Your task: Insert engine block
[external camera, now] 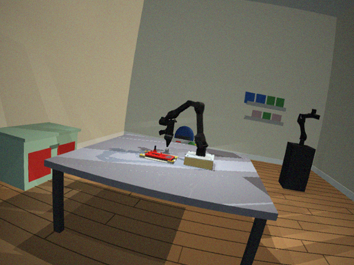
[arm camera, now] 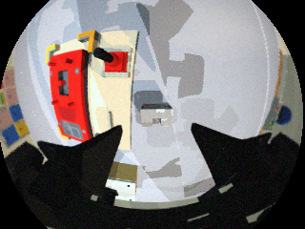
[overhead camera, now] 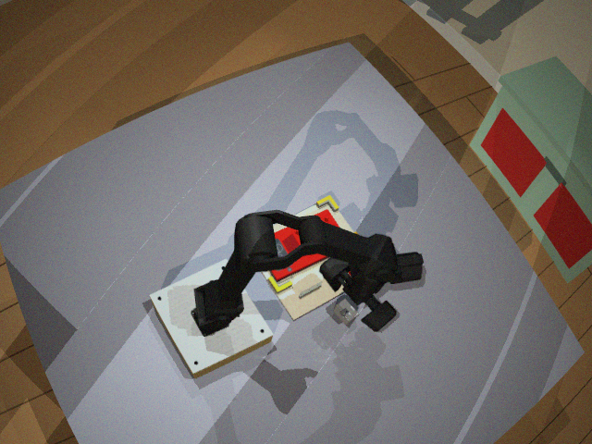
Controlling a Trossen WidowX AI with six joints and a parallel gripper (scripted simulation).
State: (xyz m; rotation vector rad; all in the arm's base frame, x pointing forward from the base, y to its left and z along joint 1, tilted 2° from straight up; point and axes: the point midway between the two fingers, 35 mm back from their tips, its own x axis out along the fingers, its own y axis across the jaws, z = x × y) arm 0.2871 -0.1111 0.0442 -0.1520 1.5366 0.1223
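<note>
Right now my gripper tip is 40 mm above the grey engine block. Round my gripper tip: grey strip (20 mm ahead, 170 mm to the left, 50 mm below).
</note>
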